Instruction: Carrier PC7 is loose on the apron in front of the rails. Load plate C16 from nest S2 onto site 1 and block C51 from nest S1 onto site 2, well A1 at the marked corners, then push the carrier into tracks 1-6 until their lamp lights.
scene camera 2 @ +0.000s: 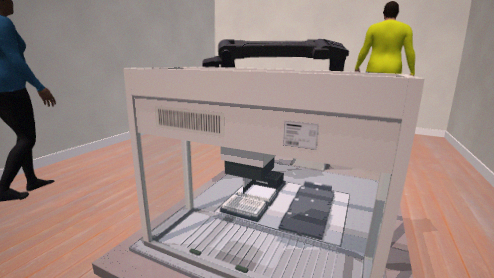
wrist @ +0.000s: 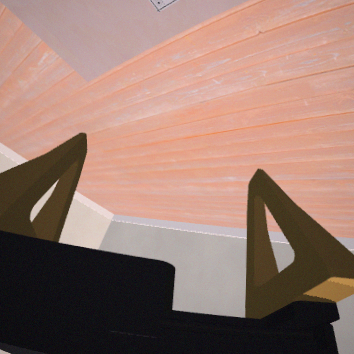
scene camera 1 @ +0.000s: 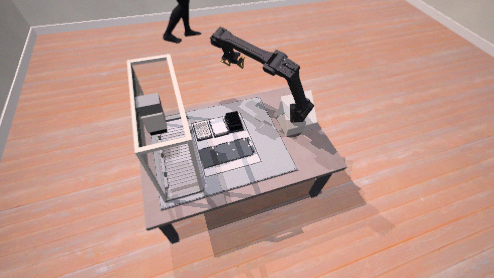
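Where they show: gripper, fingertip midpoint: (wrist: 172,158) (scene camera 1: 236,66); arm's base, origin of the base link: (scene camera 1: 296,112).
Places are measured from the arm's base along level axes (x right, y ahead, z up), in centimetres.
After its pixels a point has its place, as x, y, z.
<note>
My gripper (scene camera 1: 233,64) @[27.5, 34.3, 18.9] (wrist: 172,158) @[27.5, 34.3, 18.9] is open and empty, high above the far side of the table, away from the labware. The dark grey carrier (scene camera 1: 227,152) @[-15.2, 47.4, -10.9] (scene camera 2: 307,209) @[-14.4, 50.1, -10.9] lies flat on the apron in front of the ribbed rails (scene camera 1: 181,167) (scene camera 2: 232,241); no labware shows on it. Beside it, in a row, sit a white plate with a grid of wells (scene camera 1: 203,130) (scene camera 2: 244,205) nearest the rails, a plain white piece (scene camera 1: 219,126) @[4.9, 49.4, -9.3] (scene camera 2: 261,192) @[3.6, 50.4, -9.3] in the middle and a black piece (scene camera 1: 233,121) @[5.6, 40.0, -6.9] (scene camera 2: 272,177) @[3.7, 41.3, -6.7]. Labels, nest numbers and the A1 corners are too small to read.
A pale open-topped enclosure (scene camera 1: 165,146) @[-38.6, 74.2, 35.5] (scene camera 2: 270,82) @[-17.2, 88.0, 34.2] stands over the rails. A grey box-shaped unit (scene camera 1: 151,106) @[-13.6, 80.6, 33.1] (scene camera 2: 247,159) @[-12.9, 88.0, 19.2] hangs inside it, above the rails. Small dark green parts (scene camera 2: 195,251) (scene camera 2: 241,268) sit along the rails' outer end. People (scene camera 2: 15,70) (scene camera 2: 391,47) stand away from the table.
</note>
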